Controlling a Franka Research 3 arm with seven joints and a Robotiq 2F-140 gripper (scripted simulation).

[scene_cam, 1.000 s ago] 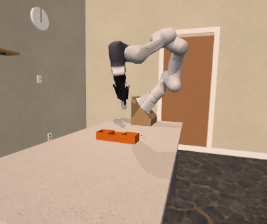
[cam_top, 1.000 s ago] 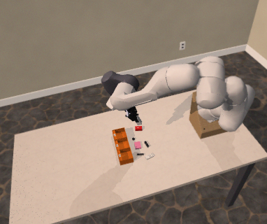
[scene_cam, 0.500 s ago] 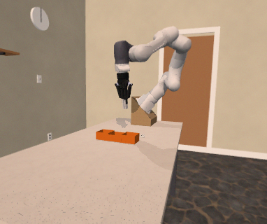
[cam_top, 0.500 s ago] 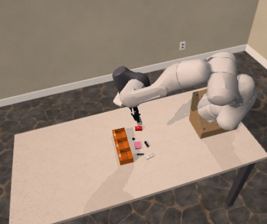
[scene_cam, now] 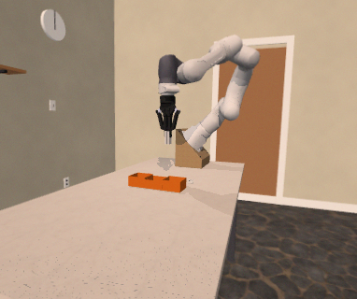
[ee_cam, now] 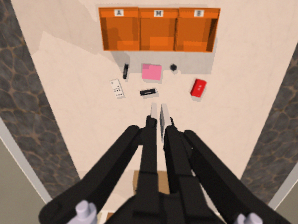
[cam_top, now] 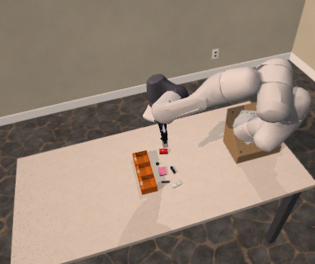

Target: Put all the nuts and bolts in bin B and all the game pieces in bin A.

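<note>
The orange bin lies 20 cm below my hand, 12 cm ahead of it and 1 cm to the left of it. From my hand the other things lie so: pink square: 21 cm below, 3 cm ahead, 2 cm to the left; black nut: 21 cm below, 4 cm to the right, 4 cm ahead; black bar: 21 cm below, 3 cm behind, 2 cm to the left.
</note>
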